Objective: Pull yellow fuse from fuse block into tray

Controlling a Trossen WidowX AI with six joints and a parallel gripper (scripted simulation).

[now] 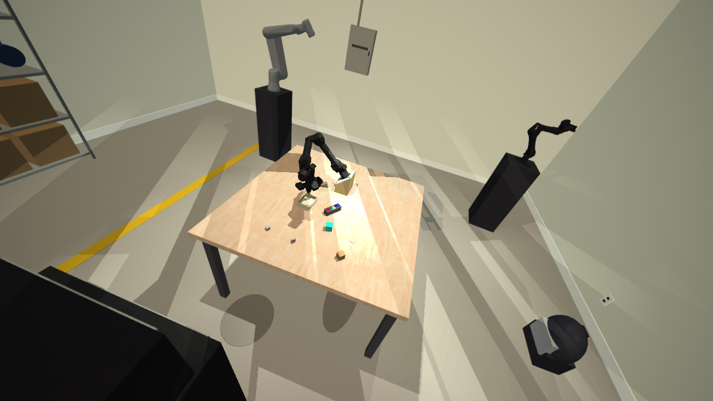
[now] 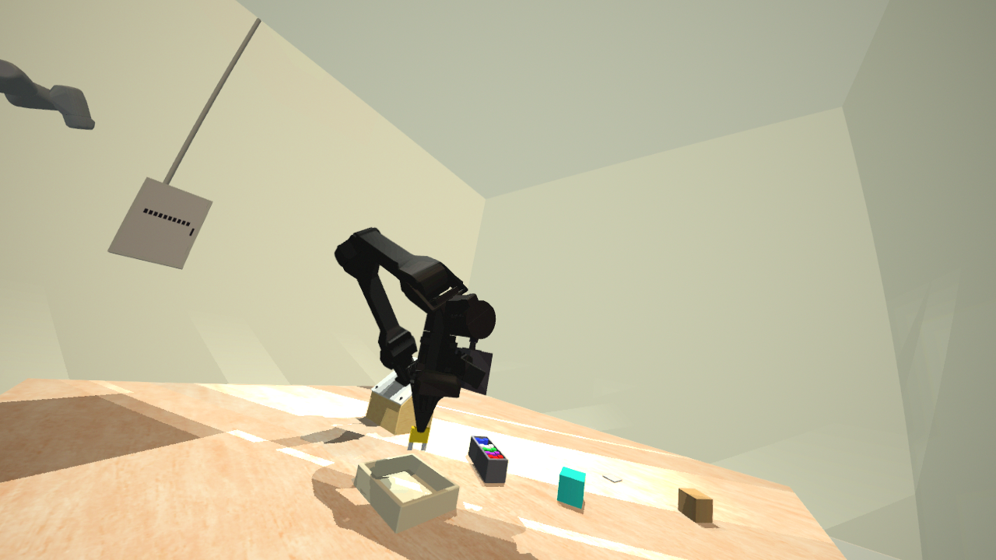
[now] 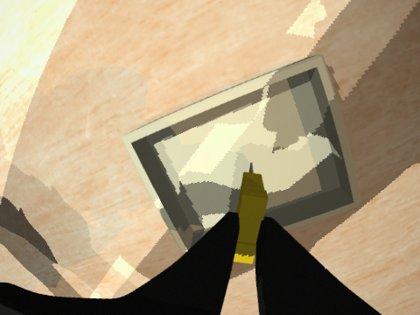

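Now: the tray 90 mm below my gripper tip. Also, from my gripper tip: teal cube: 240 mm to the left, 150 mm ahead, 70 mm below; then brown cube: 400 mm to the left, 320 mm ahead, 80 mm below; then yellow fuse: 10 mm below.
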